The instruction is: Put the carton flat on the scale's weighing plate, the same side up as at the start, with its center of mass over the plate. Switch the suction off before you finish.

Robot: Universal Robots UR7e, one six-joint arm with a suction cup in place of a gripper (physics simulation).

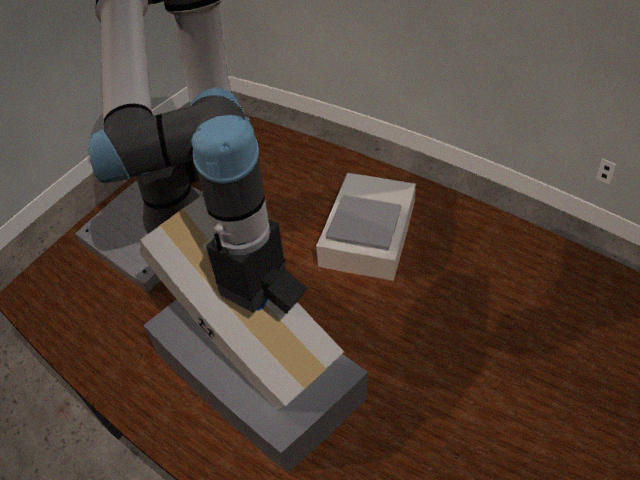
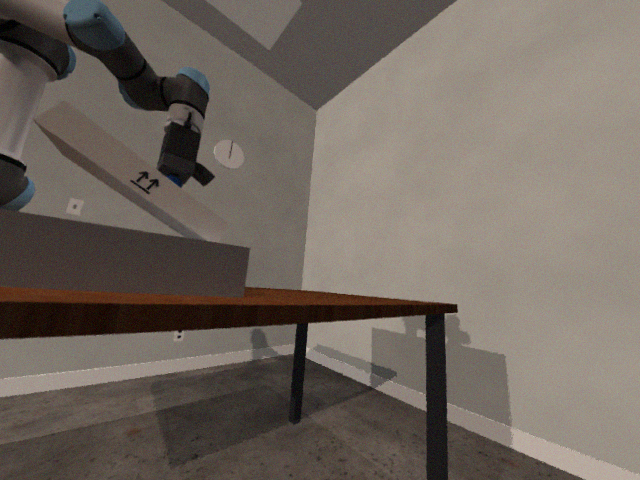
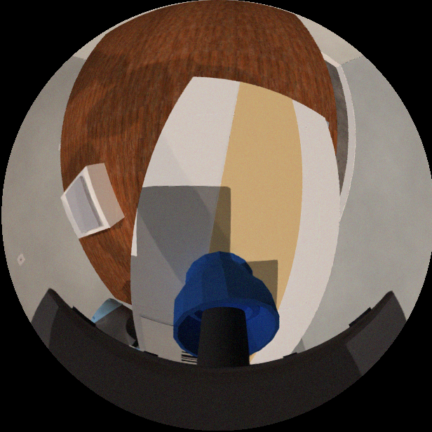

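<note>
A long white carton (image 1: 279, 335) (image 2: 113, 160) (image 3: 260, 175) with a tan stripe on top hangs steeply tilted from my suction cup (image 1: 261, 304) (image 2: 174, 179) (image 3: 225, 300). Its end near the robot base is high; its far end is low, over the grey block. Whether that low end touches the block cannot be told. The blue cup sits bent on the carton's top face, and the side arrows slant. The white scale (image 1: 356, 260) (image 3: 106, 192) stands apart, its grey weighing plate (image 1: 364, 222) (image 3: 84, 204) bare.
The long grey block (image 1: 310, 428) (image 2: 124, 263) stands under the carton. The robot's grey base plate (image 1: 113, 248) lies by the carton's raised end. The wooden table's (image 1: 516, 372) (image 2: 351, 307) (image 3: 215, 40) edge runs beyond the block. Walls stand behind.
</note>
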